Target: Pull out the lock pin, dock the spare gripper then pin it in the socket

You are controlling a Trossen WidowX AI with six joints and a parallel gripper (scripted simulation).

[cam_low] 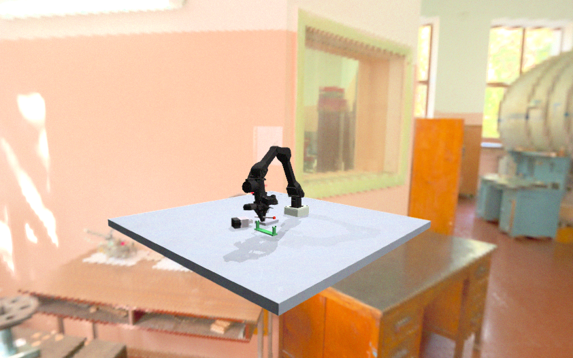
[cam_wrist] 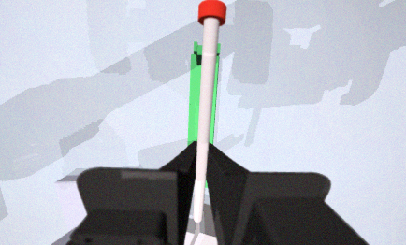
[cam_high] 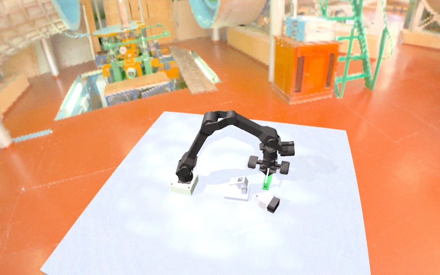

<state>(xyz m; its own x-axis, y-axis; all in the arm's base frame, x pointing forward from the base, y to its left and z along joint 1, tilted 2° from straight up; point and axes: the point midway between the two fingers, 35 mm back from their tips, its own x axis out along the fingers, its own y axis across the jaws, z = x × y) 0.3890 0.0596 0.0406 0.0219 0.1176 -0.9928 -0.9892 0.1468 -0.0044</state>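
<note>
My gripper tip is now 2 cm to the right of the green cradle and 3 cm above it. From my gripper tip the other things lie so: spare gripper: 14 cm to the right, 3 cm below; then mount: 13 cm behind, 8 cm to the right.
</note>
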